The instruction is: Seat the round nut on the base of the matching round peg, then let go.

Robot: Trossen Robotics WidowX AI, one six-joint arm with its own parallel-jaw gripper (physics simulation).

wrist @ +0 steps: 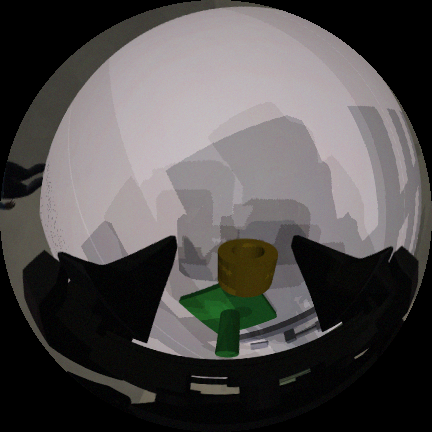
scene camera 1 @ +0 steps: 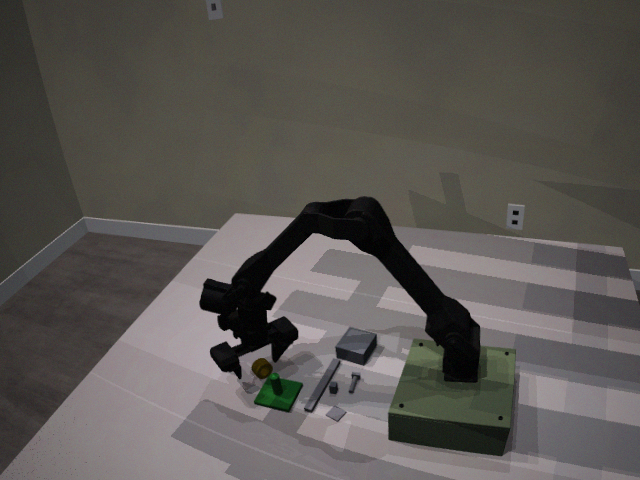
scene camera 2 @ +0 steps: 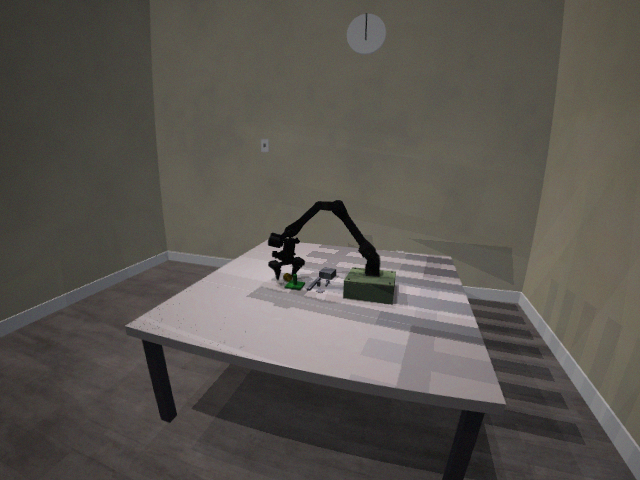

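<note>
The round nut [scene camera 1: 256, 366] [scene camera 2: 286, 277] [wrist: 245, 279] is a thick yellow-brown ring. It is on its side, its hole facing sideways, next to the green base plate [scene camera 1: 279, 401] [scene camera 2: 295, 285] [wrist: 204, 305]. Whether it touches the plate's edge is unclear. The round green peg [scene camera 1: 276, 385] [scene camera 2: 295, 279] [wrist: 228, 332] stands upright on the plate, outside the nut's hole. My gripper [scene camera 1: 257, 368] [scene camera 2: 286, 276] [wrist: 236, 242] is open wide and points down. Its two fingers are on either side of the nut, apart from it. The fingertips are low, near the nut's height.
A grey box [scene camera 1: 355, 346] [scene camera 2: 327, 273] is on the table right of the plate. A long grey bar [scene camera 1: 322, 385], a small dark cube [scene camera 1: 333, 387], a bolt [scene camera 1: 354, 382] and a flat grey square [scene camera 1: 336, 413] lie between the plate and the green arm base [scene camera 1: 449, 405] [scene camera 2: 369, 286].
</note>
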